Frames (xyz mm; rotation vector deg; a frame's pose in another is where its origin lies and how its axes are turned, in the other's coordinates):
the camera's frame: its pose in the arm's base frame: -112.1 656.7 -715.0 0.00 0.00 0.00
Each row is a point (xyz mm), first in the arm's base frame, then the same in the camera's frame.
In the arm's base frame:
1: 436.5 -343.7 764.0
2: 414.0 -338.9 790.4
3: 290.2 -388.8 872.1
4: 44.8 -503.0 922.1
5: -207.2 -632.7 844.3
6: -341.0 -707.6 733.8
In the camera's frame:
1: 548.6 -1000.4 1479.0
2: 526.1 -995.6 1505.4
3: 402.3 -1045.5 1587.1
4: 156.9 -1159.7 1637.1
5: -95.1 -1289.4 1559.3
6: -228.9 -1364.3 1448.8

